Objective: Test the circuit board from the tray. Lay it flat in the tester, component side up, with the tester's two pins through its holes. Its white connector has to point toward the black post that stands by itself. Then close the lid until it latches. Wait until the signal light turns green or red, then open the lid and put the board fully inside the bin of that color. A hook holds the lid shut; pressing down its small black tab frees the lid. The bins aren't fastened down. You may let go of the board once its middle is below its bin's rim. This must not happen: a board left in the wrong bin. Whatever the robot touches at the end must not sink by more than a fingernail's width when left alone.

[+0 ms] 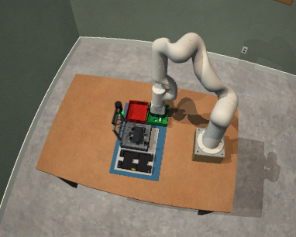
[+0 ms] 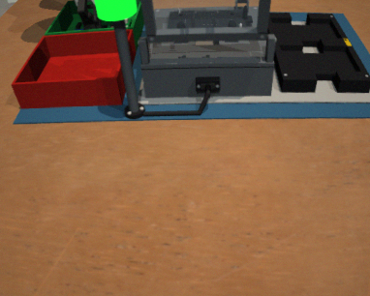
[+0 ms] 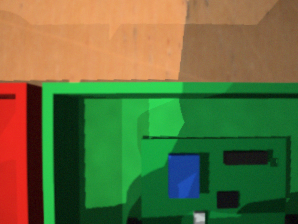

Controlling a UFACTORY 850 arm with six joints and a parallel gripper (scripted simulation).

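Right now the green bin is 1 cm below my hand. Also, from my hand: lid (23 cm ahead, 18 cm to the left, 16 cm above); then green circuit board (1 cm below); then red bin (15 cm ahead, 1 cm to the right, 1 cm below).
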